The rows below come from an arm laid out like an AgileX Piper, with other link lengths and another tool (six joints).
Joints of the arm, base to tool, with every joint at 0 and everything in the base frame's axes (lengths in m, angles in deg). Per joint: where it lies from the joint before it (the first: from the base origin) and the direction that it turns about. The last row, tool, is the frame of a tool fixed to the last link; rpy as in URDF.
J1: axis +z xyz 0 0 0.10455
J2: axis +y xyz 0 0 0
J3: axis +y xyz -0.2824 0 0.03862
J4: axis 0.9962 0 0.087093 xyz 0.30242 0 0.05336
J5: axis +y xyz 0 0 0
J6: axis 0.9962 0 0.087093 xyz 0.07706 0 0.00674
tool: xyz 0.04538 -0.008 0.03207 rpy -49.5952 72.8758 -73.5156
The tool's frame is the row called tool.
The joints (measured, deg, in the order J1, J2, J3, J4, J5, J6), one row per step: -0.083, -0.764, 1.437, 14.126, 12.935, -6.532; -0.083, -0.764, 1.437, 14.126, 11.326, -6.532; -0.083, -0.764, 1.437, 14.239, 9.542, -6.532; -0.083, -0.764, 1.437, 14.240, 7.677, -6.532; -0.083, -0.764, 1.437, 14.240, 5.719, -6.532; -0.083, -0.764, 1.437, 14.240, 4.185, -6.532; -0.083, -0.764, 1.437, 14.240, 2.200, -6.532; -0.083, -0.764, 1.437, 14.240, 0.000, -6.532; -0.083, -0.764, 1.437, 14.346, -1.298, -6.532; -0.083, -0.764, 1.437, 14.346, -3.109, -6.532; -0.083, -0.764, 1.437, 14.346, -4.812, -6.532; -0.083, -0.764, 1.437, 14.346, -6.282, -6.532; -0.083, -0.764, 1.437, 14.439, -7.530, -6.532; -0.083, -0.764, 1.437, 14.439, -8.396, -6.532
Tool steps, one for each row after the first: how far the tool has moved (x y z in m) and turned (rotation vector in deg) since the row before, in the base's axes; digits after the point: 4 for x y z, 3 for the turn. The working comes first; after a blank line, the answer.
Tool pose at each row, in the base's axes (x y z in m, rotation vector in deg; the steps are taken from these numbers as rounded here): 0.1485, -0.0048, 0.1977, 7.204, 94.814, -23.714; 0.1481, -0.0057, 0.2012, 7.842, 93.283, -23.795; 0.1477, -0.0067, 0.2050, 8.622, 91.609, -23.783; 0.1471, -0.0077, 0.2090, 9.348, 89.831, -23.868; 0.1463, -0.0088, 0.2132, 10.102, 87.961, -23.952; 0.1455, -0.0096, 0.2165, 10.687, 86.494, -24.014; 0.1445, -0.0107, 0.2207, 11.437, 84.593, -24.089; 0.1431, -0.0119, 0.2253, 12.257, 82.483, -24.166; 0.1422, -0.0126, 0.2279, 12.817, 81.262, -24.127; 0.1409, -0.0136, 0.2316, 13.481, 79.522, -24.184; 0.1395, -0.0145, 0.2351, 14.099, 77.883, -24.233; 0.1382, -0.0153, 0.2380, 14.628, 76.467, -24.271; 0.1371, -0.0160, 0.2405, 15.146, 75.287, -24.236; 0.1363, -0.0165, 0.2422, 15.454, 74.451, -24.257

-0.0004, -0.0009, 0.0035, 0.027, -1.561, -0.392; -0.0004, -0.0010, 0.0038, 0.144, -1.730, -0.427; -0.0006, -0.0010, 0.0040, 0.032, -1.807, -0.457; -0.0008, -0.0011, 0.0042, 0.034, -1.898, -0.480; -0.0008, -0.0008, 0.0033, 0.026, -1.487, -0.376; -0.0010, -0.0011, 0.0042, 0.034, -1.924, -0.487; -0.0014, -0.0012, 0.0046, 0.037, -2.132, -0.539; -0.0009, -0.0007, 0.0026, 0.129, -1.258, -0.312; -0.0013, -0.0010, 0.0037, 0.031, -1.754, -0.448; -0.0014, -0.0009, 0.0035, 0.029, -1.650, -0.421; -0.0013, -0.0008, 0.0029, 0.026, -1.424, -0.363; -0.0011, -0.0007, 0.0025, 0.114, -1.209, -0.302; -0.0008, -0.0005, 0.0017, 0.015, -0.839, -0.216
